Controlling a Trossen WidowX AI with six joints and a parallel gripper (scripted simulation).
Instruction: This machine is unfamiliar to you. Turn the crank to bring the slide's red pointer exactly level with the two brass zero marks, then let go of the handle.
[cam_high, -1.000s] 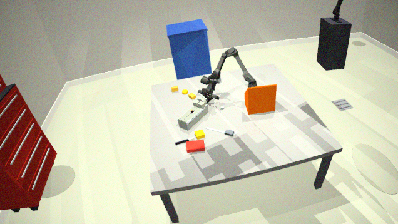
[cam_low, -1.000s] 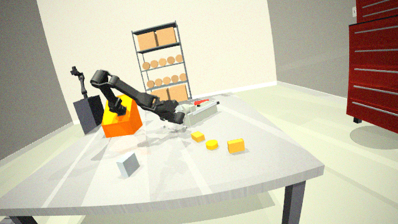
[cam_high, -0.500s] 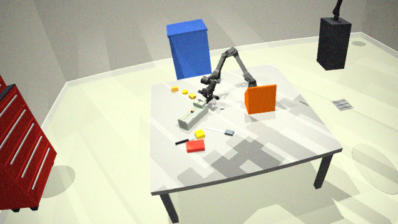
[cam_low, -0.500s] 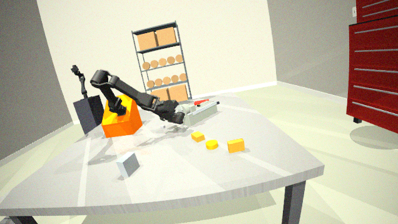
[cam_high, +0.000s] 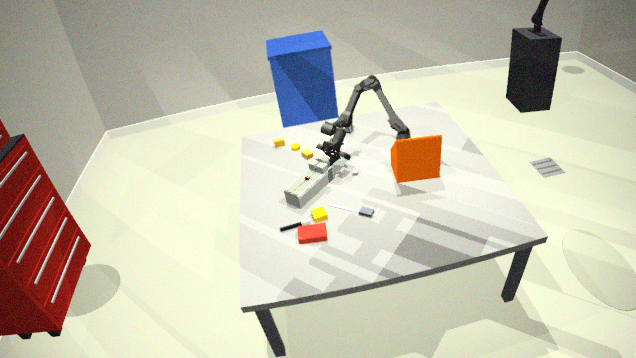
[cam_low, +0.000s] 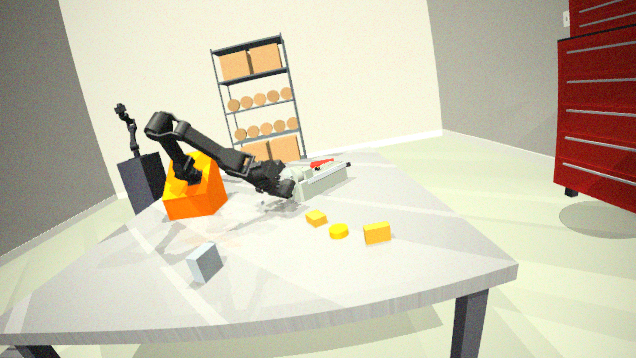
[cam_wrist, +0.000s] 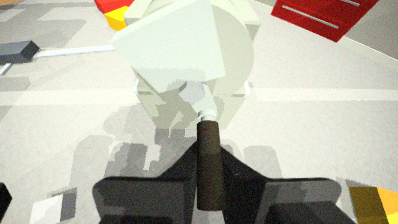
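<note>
My gripper tip is now 3 cm below the dark brown crank handle, 1 cm to the left of it and 1 cm past it. From my gripper tip the other things lie so: yellow block (33 cm to the left, 6 cm ahead, 2 cm below); then grey cube (39 cm to the right, 16 cm behind); then red pointer (14 cm to the left, 10 cm ahead, 5 cm above).
</note>
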